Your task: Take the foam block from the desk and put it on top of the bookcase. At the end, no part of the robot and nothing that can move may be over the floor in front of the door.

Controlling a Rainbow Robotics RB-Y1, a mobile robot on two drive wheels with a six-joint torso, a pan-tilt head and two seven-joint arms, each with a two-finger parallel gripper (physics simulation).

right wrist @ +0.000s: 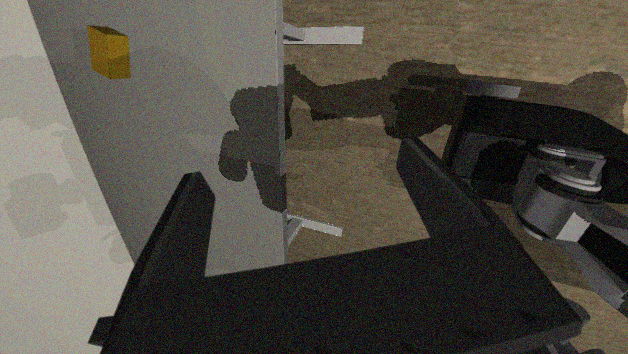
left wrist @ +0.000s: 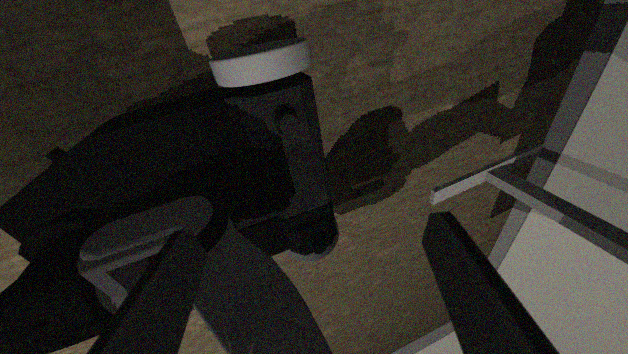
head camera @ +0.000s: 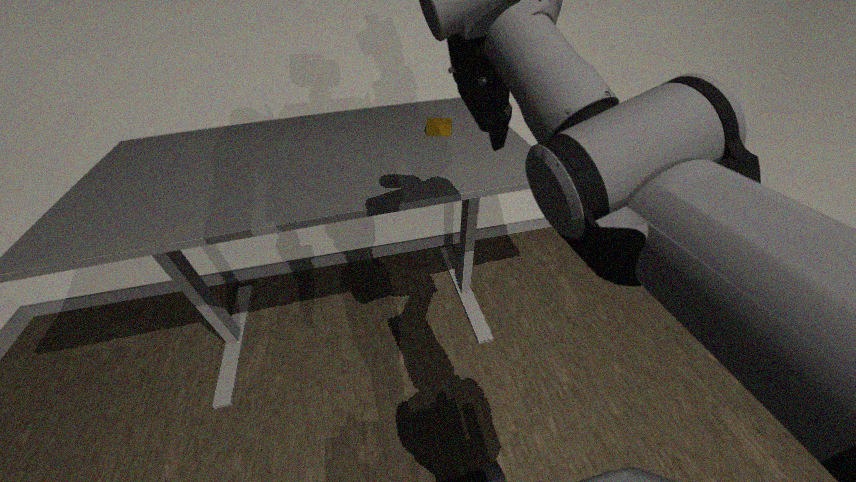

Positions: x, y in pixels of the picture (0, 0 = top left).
Scene:
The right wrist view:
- right gripper: 304, 168
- yellow foam block: 109, 49

